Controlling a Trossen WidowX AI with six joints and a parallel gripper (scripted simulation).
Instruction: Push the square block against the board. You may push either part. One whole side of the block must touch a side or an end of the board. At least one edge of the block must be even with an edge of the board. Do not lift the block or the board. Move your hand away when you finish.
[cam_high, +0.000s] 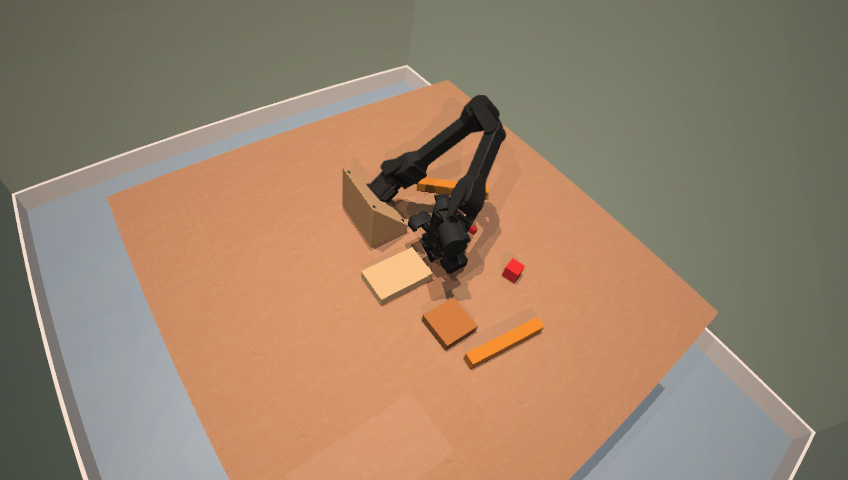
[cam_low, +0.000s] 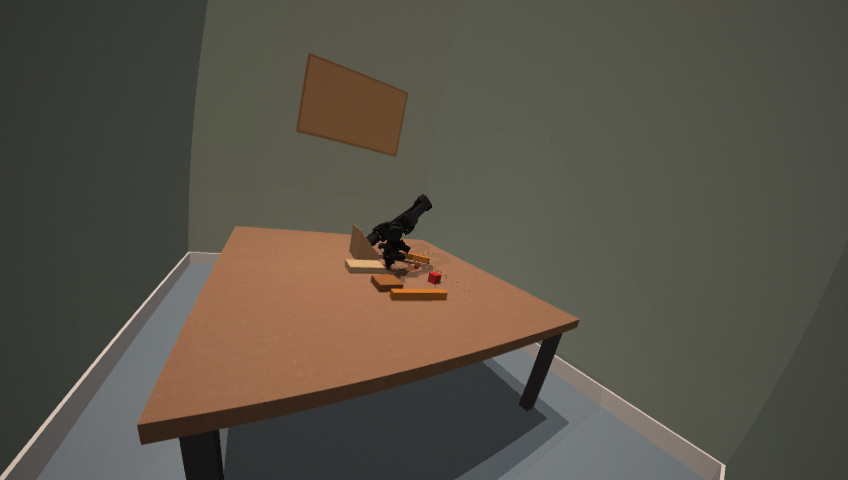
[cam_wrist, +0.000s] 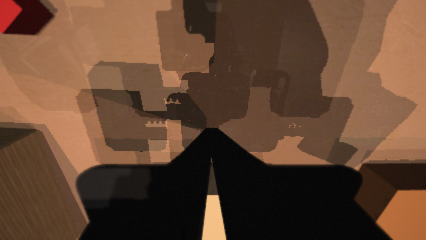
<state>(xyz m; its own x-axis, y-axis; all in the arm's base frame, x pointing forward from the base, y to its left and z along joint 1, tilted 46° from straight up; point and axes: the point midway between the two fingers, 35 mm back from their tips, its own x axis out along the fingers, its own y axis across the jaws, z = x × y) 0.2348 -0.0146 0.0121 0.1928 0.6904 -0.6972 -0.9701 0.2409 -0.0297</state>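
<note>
Now: the pale tan flat slab 11 cm to the right of my gripper tip, 2 cm behind it and 1 cm above it. The rest, counted from my gripper tip: orange-brown square block 17 cm ahead, 10 cm to the right, 1 cm above.
</note>
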